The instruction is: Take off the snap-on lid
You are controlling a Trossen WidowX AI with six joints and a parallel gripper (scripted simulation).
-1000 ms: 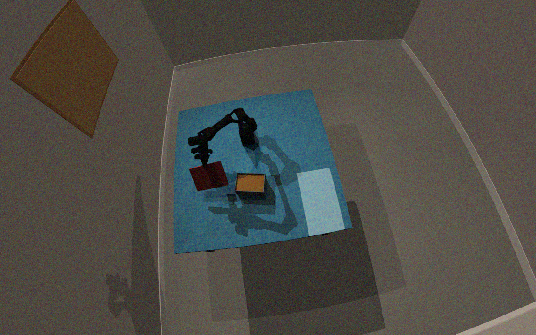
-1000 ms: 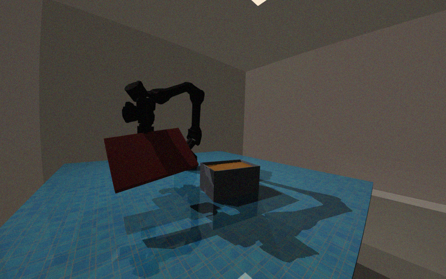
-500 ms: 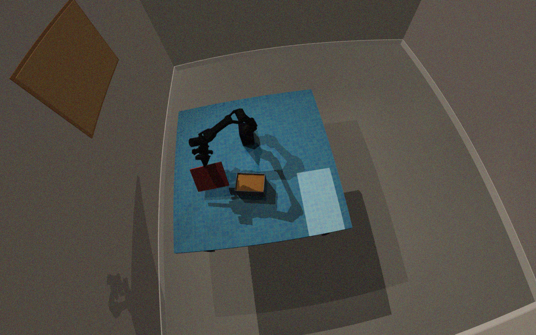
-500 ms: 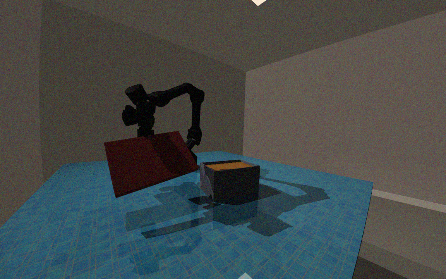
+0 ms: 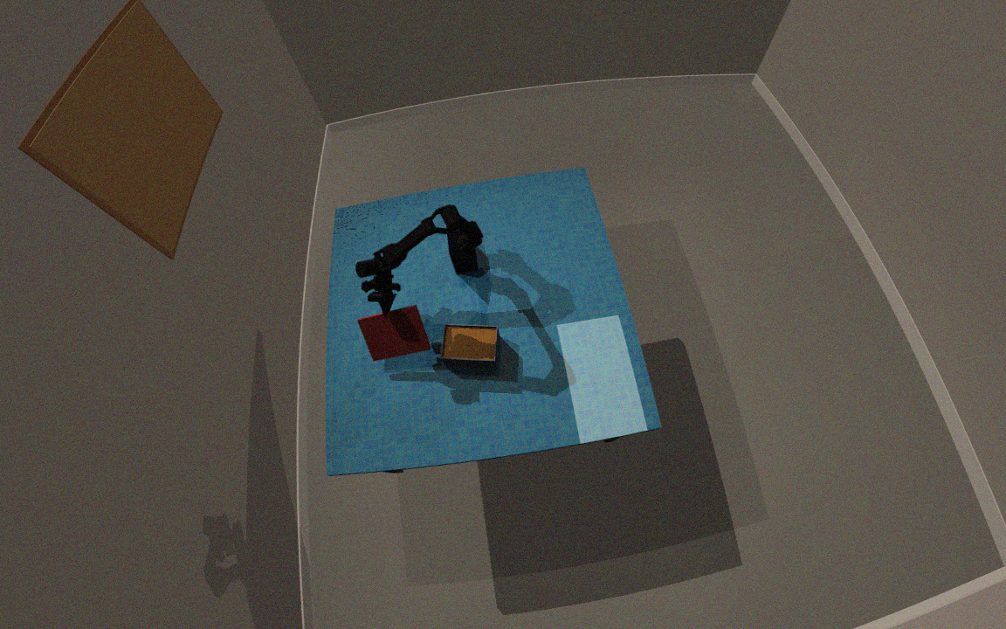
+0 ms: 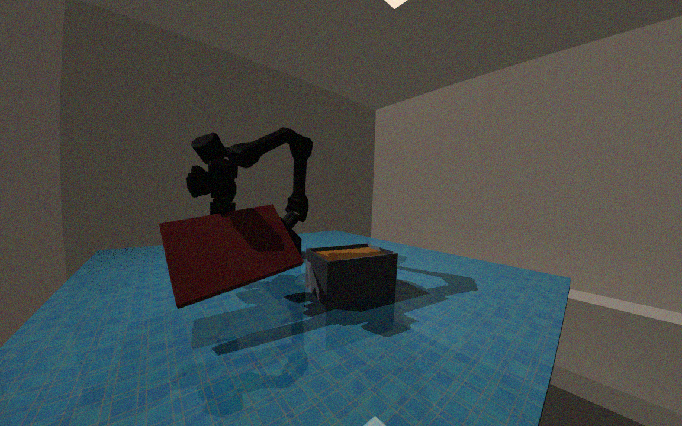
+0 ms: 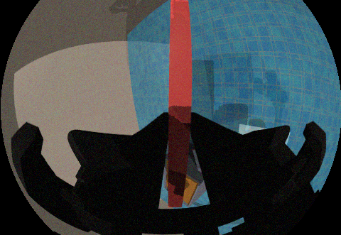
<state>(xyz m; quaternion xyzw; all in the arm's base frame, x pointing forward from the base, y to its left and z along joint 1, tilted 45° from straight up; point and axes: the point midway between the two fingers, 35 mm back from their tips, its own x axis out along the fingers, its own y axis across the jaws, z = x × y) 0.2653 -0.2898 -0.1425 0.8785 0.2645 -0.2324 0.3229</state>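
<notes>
The red lid lies 6 cm ahead of my gripper tip, 1 cm to the left of it and 5 cm below it. Round my gripper tip: storage box 13 cm ahead, 29 cm to the left, 14 cm below.
</notes>
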